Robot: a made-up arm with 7 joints.
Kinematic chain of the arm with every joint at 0, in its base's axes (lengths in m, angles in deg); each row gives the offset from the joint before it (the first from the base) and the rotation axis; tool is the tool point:
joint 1: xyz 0.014 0.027 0.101 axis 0 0.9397 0.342
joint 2: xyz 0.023 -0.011 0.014 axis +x
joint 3: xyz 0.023 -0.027 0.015 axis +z
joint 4: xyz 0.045 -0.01 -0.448 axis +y
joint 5: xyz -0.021 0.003 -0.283 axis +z
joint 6: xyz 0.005 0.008 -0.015 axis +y
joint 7: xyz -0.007 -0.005 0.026 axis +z
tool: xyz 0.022 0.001 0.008
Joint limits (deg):
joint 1: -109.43..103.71
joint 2: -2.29..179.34
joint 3: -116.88..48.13
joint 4: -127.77..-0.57
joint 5: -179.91..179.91
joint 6: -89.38..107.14
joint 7: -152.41..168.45
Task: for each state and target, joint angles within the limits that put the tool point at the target. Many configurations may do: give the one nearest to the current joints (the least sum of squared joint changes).
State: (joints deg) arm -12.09 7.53 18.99 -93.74 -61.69 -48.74 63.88
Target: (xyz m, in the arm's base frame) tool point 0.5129 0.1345 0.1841
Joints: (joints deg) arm -52.23 24.96 19.68 -99.73 -62.14 -50.95 65.41
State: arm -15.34 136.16 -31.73 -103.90 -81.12 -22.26 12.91
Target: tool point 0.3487 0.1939 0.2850
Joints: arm 12.28 154.02 -0.35 -127.77 -78.95 -22.90 25.37
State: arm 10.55 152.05 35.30 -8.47 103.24 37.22 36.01
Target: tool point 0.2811 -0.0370 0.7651
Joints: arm 9.41 176.32 43.59 -36.60 98.16 29.34 35.23
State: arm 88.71 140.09 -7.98 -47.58 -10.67 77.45 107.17
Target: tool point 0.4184 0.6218 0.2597
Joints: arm 68.99 142.54 -10.92 -16.74 -10.12 95.24 95.76
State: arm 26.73 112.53 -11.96 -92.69 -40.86 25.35 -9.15
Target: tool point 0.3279 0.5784 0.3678
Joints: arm 15.04 130.75 -9.76 -46.98 -45.08 32.04 -11.49
